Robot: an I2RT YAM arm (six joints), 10 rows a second.
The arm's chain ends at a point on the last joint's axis. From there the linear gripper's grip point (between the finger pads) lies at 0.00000 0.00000 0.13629 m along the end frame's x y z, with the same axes.
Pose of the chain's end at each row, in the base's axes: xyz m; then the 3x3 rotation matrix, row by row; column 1 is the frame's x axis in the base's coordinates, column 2 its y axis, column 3 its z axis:
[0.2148, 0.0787, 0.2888], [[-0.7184, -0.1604, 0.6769], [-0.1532, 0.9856, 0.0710], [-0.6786, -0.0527, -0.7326]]
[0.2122, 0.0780, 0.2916], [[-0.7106, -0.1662, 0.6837], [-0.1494, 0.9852, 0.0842], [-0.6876, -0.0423, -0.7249]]
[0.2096, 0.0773, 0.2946], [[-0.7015, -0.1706, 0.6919], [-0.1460, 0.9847, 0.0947], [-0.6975, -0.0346, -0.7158]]
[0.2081, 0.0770, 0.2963], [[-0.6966, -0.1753, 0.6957], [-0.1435, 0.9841, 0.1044], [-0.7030, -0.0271, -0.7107]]
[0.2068, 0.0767, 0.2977], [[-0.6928, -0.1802, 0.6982], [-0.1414, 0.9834, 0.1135], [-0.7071, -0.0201, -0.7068]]
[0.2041, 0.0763, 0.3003], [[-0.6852, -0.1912, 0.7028], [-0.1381, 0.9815, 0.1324], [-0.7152, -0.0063, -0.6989]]
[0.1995, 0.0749, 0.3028], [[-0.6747, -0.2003, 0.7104], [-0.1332, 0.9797, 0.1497], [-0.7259, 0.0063, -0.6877]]
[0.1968, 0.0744, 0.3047], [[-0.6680, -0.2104, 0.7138], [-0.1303, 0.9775, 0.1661], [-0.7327, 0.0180, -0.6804]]
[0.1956, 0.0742, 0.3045], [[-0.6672, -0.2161, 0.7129], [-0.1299, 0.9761, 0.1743], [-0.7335, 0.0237, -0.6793]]
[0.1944, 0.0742, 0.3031], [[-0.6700, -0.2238, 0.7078], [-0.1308, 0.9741, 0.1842], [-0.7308, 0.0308, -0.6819]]
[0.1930, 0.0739, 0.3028], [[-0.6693, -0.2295, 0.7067], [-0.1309, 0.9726, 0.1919], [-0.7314, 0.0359, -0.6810]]
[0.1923, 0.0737, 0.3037], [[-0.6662, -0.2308, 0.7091], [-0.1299, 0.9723, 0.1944], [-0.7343, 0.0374, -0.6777]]
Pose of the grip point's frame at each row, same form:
[0.3071, 0.0884, 0.1890], [[-0.7184, -0.1604, 0.6769], [-0.1532, 0.9856, 0.0710], [-0.6786, -0.0527, -0.7326]]
[0.3054, 0.0895, 0.1928], [[-0.7106, -0.1662, 0.6837], [-0.1494, 0.9852, 0.0842], [-0.6876, -0.0423, -0.7249]]
[0.3039, 0.0902, 0.1970], [[-0.7015, -0.1706, 0.6919], [-0.1460, 0.9847, 0.0947], [-0.6975, -0.0346, -0.7158]]
[0.3029, 0.0912, 0.1994], [[-0.6966, -0.1753, 0.6957], [-0.1435, 0.9841, 0.1044], [-0.7030, -0.0271, -0.7107]]
[0.3020, 0.0922, 0.2014], [[-0.6928, -0.1802, 0.6982], [-0.1414, 0.9834, 0.1135], [-0.7071, -0.0201, -0.7068]]
[0.2999, 0.0943, 0.2050], [[-0.6852, -0.1912, 0.7028], [-0.1381, 0.9815, 0.1324], [-0.7152, -0.0063, -0.6989]]
[0.2963, 0.0953, 0.2091], [[-0.6747, -0.2003, 0.7104], [-0.1332, 0.9797, 0.1497], [-0.7259, 0.0063, -0.6877]]
[0.2941, 0.0970, 0.2120], [[-0.6680, -0.2104, 0.7138], [-0.1303, 0.9775, 0.1661], [-0.7327, 0.0180, -0.6804]]
[0.2928, 0.0980, 0.2119], [[-0.6672, -0.2161, 0.7129], [-0.1299, 0.9761, 0.1743], [-0.7335, 0.0237, -0.6793]]
[0.2909, 0.0993, 0.2102], [[-0.6700, -0.2238, 0.7078], [-0.1308, 0.9741, 0.1842], [-0.7308, 0.0308, -0.6819]]
[0.2893, 0.1001, 0.2100], [[-0.6693, -0.2295, 0.7067], [-0.1309, 0.9726, 0.1919], [-0.7314, 0.0359, -0.6810]]
[0.2889, 0.1002, 0.2113], [[-0.6662, -0.2308, 0.7091], [-0.1299, 0.9723, 0.1944], [-0.7343, 0.0374, -0.6777]]

